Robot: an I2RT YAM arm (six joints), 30 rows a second.
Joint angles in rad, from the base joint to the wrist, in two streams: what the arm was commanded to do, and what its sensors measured. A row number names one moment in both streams.
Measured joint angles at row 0: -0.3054, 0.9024, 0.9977, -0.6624, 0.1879, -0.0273
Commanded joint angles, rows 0 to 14: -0.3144, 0.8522, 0.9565, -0.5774, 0.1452, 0.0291; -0.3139, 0.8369, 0.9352, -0.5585, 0.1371, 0.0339; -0.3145, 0.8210, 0.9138, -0.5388, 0.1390, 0.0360; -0.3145, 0.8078, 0.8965, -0.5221, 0.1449, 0.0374; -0.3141, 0.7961, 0.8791, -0.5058, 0.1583, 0.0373; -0.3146, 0.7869, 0.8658, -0.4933, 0.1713, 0.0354; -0.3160, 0.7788, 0.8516, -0.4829, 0.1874, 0.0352; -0.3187, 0.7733, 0.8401, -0.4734, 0.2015, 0.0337; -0.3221, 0.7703, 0.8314, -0.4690, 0.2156, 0.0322; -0.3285, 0.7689, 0.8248, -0.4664, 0.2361, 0.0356; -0.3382, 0.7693, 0.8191, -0.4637, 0.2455, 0.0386; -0.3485, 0.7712, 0.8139, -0.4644, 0.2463, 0.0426; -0.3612, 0.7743, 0.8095, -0.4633, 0.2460, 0.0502; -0.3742, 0.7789, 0.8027, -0.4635, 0.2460, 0.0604; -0.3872, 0.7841, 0.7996, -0.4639, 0.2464, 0.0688
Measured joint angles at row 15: -0.3603, 0.7815, 0.8173, -0.5076, 0.2096, 0.0307
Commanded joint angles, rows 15 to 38: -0.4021, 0.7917, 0.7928, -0.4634, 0.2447, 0.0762; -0.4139, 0.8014, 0.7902, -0.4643, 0.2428, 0.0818; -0.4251, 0.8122, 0.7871, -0.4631, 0.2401, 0.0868; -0.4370, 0.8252, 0.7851, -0.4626, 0.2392, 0.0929; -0.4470, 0.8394, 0.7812, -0.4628, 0.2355, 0.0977; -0.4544, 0.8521, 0.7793, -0.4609, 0.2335, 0.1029; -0.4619, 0.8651, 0.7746, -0.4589, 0.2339, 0.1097; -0.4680, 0.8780, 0.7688, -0.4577, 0.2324, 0.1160; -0.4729, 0.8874, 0.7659, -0.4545, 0.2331, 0.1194; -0.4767, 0.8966, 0.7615, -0.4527, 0.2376, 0.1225; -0.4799, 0.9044, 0.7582, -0.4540, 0.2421, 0.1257; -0.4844, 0.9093, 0.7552, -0.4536, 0.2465, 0.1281; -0.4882, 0.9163, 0.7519, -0.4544, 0.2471, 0.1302; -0.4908, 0.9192, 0.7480, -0.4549, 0.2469, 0.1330; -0.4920, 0.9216, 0.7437, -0.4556, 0.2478, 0.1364; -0.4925, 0.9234, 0.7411, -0.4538, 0.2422, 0.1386; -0.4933, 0.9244, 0.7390, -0.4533, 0.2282, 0.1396; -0.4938, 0.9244, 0.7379, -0.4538, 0.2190, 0.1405; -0.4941, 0.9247, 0.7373, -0.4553, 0.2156, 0.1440; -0.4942, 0.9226, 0.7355, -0.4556, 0.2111, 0.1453; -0.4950, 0.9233, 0.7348, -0.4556, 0.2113, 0.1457; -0.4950, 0.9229, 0.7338, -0.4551, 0.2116, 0.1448; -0.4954, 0.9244, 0.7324, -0.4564, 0.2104, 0.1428; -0.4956, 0.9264, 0.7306, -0.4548, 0.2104, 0.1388
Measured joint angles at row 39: -0.4889, 0.9268, 0.7418, -0.4793, 0.2188, 0.1238
